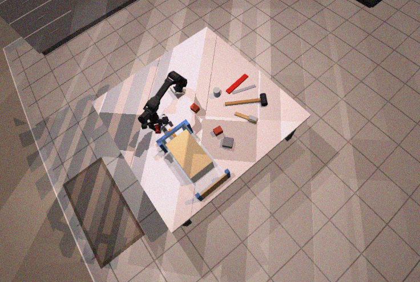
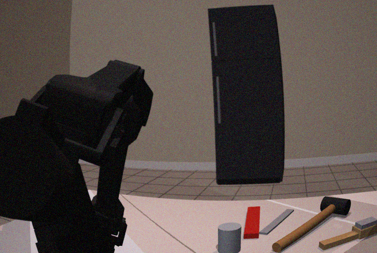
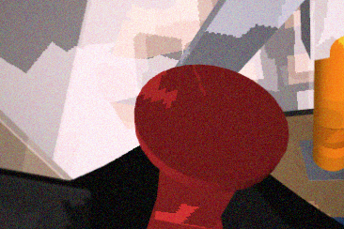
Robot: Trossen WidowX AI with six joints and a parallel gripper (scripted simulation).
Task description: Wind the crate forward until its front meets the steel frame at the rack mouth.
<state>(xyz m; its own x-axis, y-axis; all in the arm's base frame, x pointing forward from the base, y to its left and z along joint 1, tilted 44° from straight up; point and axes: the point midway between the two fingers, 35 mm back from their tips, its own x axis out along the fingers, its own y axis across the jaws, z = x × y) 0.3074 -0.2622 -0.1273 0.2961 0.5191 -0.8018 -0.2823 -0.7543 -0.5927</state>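
The red knob is 10 mm behind my gripper tip. The rest, counted from my gripper tip: clear-panelled cubby 310 mm ahead, 120 mm to the left, 20 mm below; winch handle 40 mm behind, 30 mm to the left, 30 mm below; grey hand winch 110 mm behind, 50 mm to the left, 100 mm below.
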